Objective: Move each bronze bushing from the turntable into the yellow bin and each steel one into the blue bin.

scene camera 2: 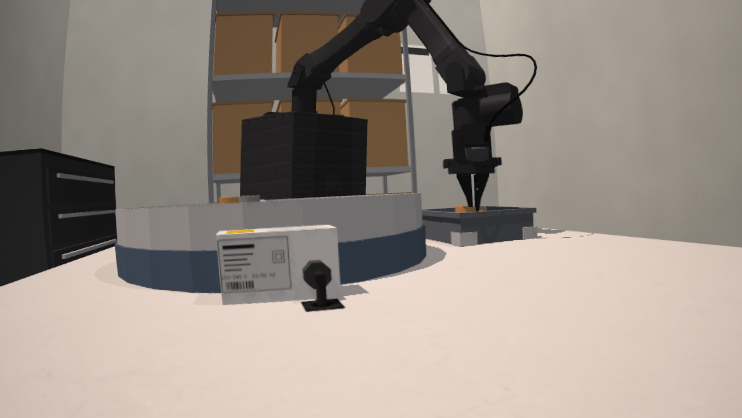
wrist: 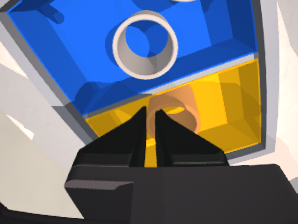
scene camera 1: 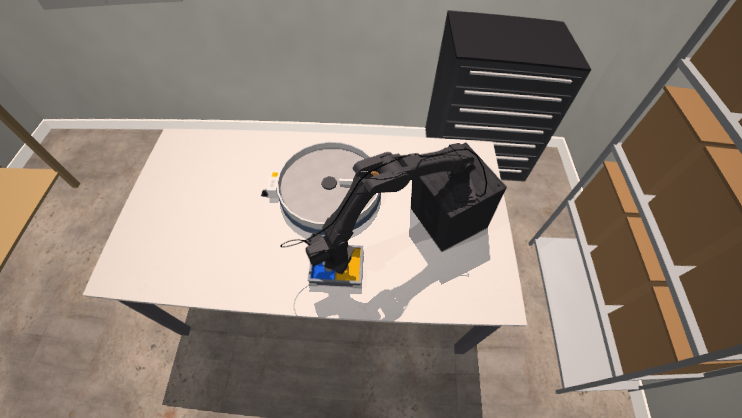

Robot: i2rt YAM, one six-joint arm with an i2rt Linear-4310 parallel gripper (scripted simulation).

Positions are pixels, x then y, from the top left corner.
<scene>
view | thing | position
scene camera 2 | gripper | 474, 214
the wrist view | gripper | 150, 113
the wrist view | yellow bin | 229, 105
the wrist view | bronze bushing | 183, 97
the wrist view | blue bin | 76, 50
</scene>
